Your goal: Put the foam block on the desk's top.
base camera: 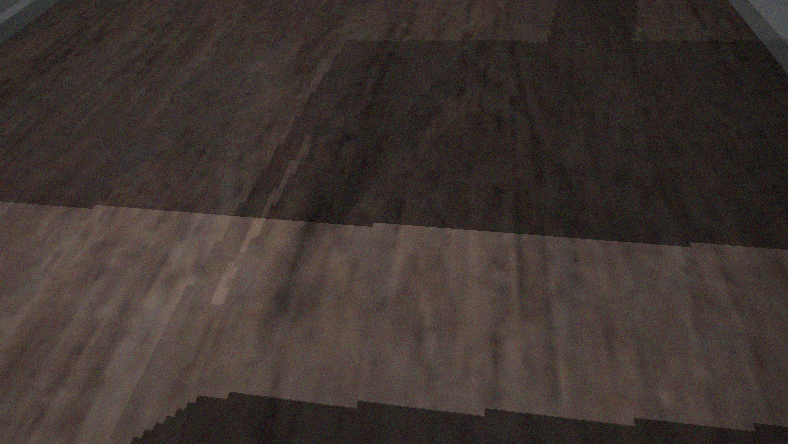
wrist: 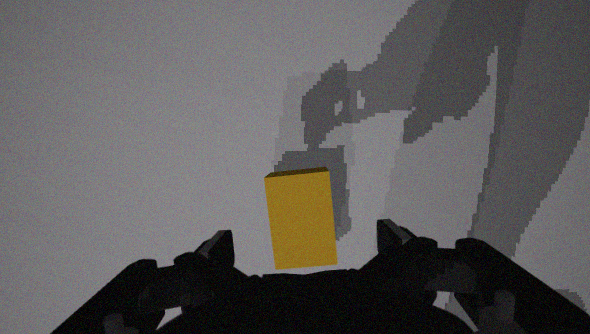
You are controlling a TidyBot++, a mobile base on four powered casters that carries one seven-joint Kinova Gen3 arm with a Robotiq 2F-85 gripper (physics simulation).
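Places are measured from the arm's base along level axes (x ahead, y left, z up), in centimetres.
Pixels of known places: gripper, fingertip midpoint: (wrist: 304, 241).
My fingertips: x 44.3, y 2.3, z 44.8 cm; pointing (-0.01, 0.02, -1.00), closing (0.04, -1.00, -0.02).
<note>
Behind a point stands the place of what it marks.
A yellow foam block (wrist: 302, 220) {x 43.1, y 2.7, z 36.7 cm} rests on the pale grey desk top (wrist: 125, 125) {x 52.7, y 21.9, z 32.4 cm} in the wrist view, a little below the middle, its long side running roughly up and down in the picture. My gripper (wrist: 304, 241) {x 44.3, y 2.3, z 44.8 cm} is open, with one finger to the left of the block and one to the right, and a gap on each side. The block looks smaller than the spread of the fingers and lies beyond the fingertips, apart from them. The desk and the block do not show in the base camera view.
Shadows of the arm and gripper fall across the desk top, above and right of the block. In the base camera view a brown wood floor (base camera: 386, 308) {x 30.5, y 4.2, z -39.6 cm} stretches ahead with broad dark shadows, and pale wall edges show at the upper left and upper right corners.
</note>
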